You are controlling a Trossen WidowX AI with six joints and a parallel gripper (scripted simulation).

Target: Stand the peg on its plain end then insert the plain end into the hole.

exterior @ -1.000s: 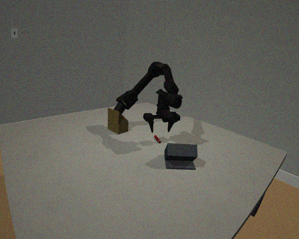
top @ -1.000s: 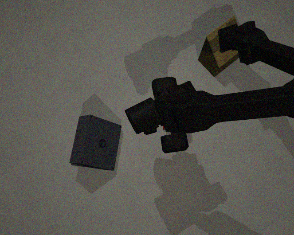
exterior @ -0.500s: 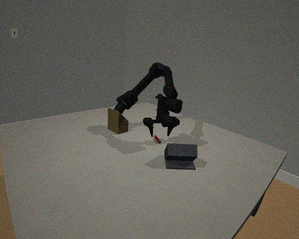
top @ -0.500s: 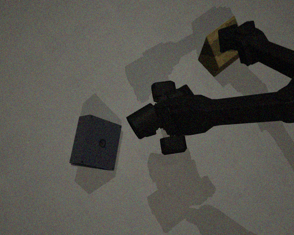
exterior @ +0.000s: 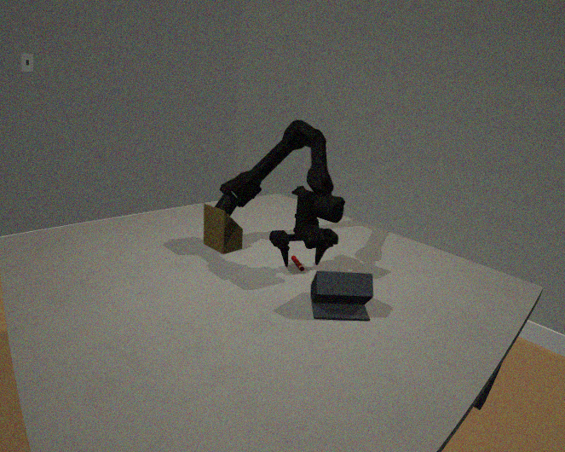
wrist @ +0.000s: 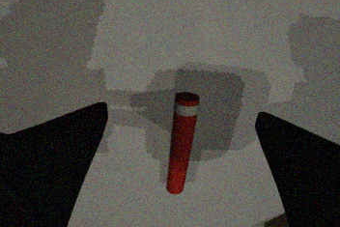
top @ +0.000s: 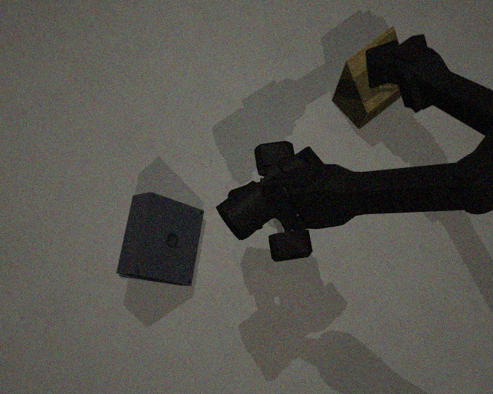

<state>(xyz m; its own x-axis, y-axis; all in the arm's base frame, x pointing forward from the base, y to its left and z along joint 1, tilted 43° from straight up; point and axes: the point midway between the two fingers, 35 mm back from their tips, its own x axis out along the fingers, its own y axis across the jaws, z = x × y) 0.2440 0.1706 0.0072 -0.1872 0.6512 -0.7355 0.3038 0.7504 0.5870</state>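
Now: gripper tip 1 cm past the peg and 1 cm above it. Round my gripper tip: dark sloped panel: 20 cm ahead, 4 cm to the right, 3 cm above.
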